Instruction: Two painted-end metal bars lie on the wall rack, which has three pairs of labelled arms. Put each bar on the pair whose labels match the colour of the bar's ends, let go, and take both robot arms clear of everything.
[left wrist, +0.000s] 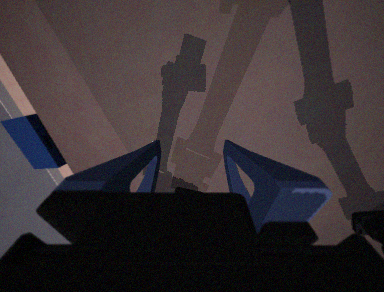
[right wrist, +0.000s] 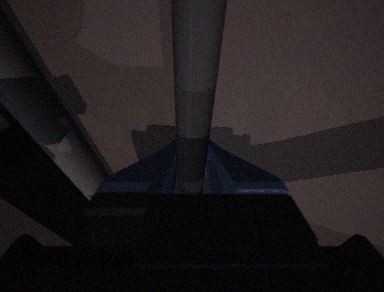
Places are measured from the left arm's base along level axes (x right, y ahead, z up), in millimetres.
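Pixels of known places: left gripper, fingertip midpoint: (left wrist: 192, 145); right gripper, fingertip midpoint: (right wrist: 191, 145); right arm's base at its link origin: (left wrist: 377, 220).
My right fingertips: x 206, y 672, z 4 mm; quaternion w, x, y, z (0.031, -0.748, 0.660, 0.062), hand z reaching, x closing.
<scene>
Behind a point stands the place of what it marks.
A grey metal bar (right wrist: 199, 60) {x 275, y 674, z 25 mm} runs from the top of the right wrist view down between the fingers of my right gripper (right wrist: 191, 145) {x 206, y 672, z 3 mm}. Both fingertips meet its sides, and the gripper is shut on it. Its painted ends do not show in the right wrist view, so I cannot tell their colour. A second thick grey cylinder (right wrist: 82, 162) {x 180, y 766, z 22 mm} slants down the left side of that view; whether it is the other bar is unclear. My left gripper (left wrist: 192, 145) {x 49, y 400, z 321 mm} is partly open and empty, facing the brownish surface. No bar can be made out clearly in the left wrist view.
A blue block (left wrist: 30, 142) sits at the left edge of the left wrist view, over a grey and pale strip. A black part (left wrist: 371, 225) {x 558, y 98, z 32 mm} shows at the lower right. Shadows of the arms fall on the brownish surface. The right wrist view is very dark.
</scene>
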